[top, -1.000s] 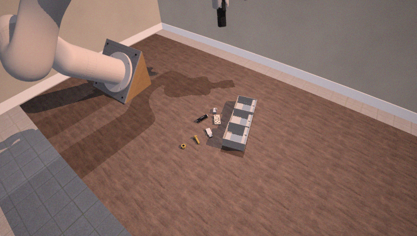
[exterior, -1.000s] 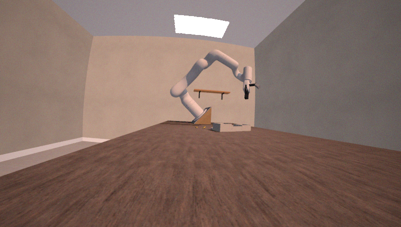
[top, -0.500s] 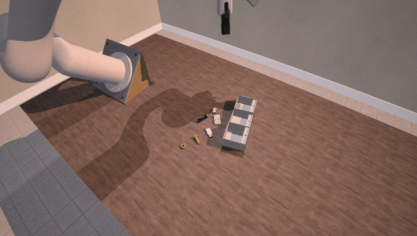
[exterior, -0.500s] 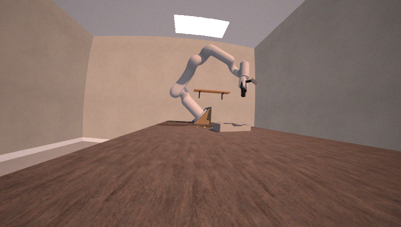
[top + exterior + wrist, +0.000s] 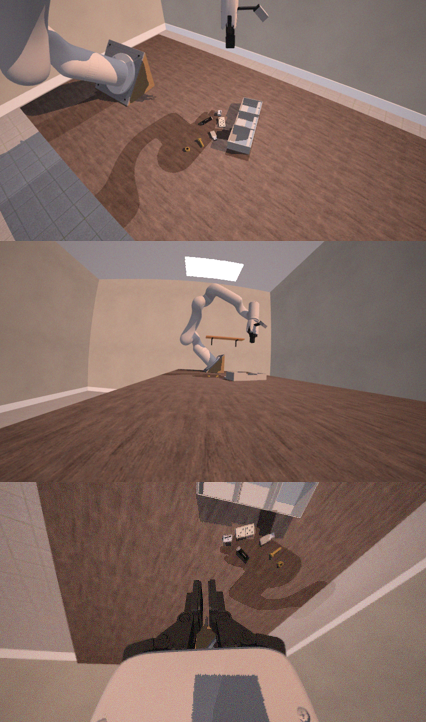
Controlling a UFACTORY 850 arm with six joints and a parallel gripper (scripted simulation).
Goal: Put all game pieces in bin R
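The bin is 150 mm ahead of my hand, 100 mm to the right of it and 260 mm below it. From my hand the other things lie so: domino: 60 mm ahead, 140 mm to the right, 270 mm below; then white usb stick: 70 mm ahead, 210 mm to the right, 270 mm below; then black marker-like stick: 170 mm to the right, 270 mm below.
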